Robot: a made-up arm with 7 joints.
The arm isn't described. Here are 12 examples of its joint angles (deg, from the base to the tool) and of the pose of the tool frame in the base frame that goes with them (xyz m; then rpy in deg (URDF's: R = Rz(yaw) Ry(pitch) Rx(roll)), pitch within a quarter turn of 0, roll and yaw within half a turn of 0).
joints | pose
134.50 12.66 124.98 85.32 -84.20 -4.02 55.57 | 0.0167 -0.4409 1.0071 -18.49 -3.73 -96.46
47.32 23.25 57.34 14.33 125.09 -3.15 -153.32 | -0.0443 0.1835 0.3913 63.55 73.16 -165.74
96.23 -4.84 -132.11 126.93 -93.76 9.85 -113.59 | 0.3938 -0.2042 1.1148 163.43 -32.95 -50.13
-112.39 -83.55 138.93 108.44 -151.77 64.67 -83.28 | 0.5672 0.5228 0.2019 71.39 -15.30 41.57
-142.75 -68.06 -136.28 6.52 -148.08 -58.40 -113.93 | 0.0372 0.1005 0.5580 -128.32 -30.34 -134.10
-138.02 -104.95 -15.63 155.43 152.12 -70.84 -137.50 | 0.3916 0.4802 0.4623 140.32 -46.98 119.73
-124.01 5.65 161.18 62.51 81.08 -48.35 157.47 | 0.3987 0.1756 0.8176 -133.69 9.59 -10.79
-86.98 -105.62 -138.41 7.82 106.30 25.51 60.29 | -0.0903 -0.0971 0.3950 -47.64 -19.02 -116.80
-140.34 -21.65 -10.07 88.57 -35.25 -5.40 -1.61 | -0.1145 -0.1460 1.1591 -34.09 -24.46 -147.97
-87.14 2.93 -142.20 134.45 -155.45 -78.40 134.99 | -0.2232 0.1529 0.9855 -28.09 28.45 157.12
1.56 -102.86 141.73 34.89 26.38 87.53 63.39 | 0.0528 0.1002 0.2399 -43.89 -23.38 -57.58
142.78 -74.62 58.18 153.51 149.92 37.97 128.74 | 0.5426 -0.6001 0.6805 161.52 3.78 -40.46
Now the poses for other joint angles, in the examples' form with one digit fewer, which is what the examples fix.
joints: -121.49 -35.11 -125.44 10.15 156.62 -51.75 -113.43
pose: 0.096 0.110 0.476 -150.4 33.2 -68.3
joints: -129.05 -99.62 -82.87 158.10 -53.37 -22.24 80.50
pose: 0.528 0.632 0.451 127.7 -9.0 56.6
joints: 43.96 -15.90 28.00 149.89 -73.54 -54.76 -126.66
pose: -0.321 0.041 1.093 73.7 -30.8 165.3
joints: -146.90 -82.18 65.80 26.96 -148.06 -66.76 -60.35
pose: 0.218 -0.013 0.389 65.2 48.1 -170.9
